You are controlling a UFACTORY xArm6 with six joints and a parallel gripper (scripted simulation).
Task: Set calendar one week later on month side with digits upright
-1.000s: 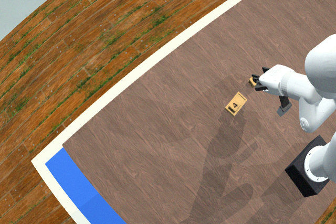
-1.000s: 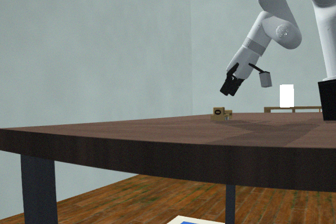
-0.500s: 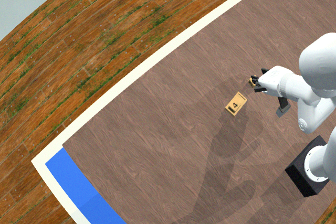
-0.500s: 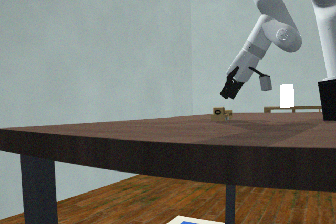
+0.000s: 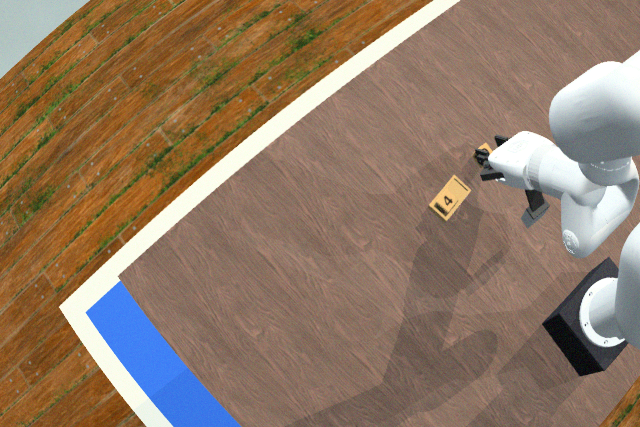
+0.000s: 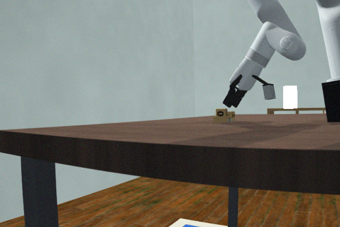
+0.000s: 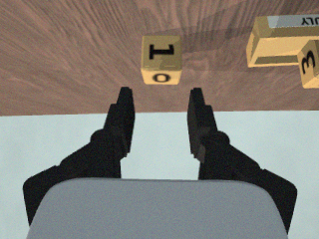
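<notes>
My gripper is now 1 cm short of the wooden cube and 5 cm above it. The rest, counted from my hand: tray: 1 cm ahead, 10 cm to the left, 6 cm below.
</notes>
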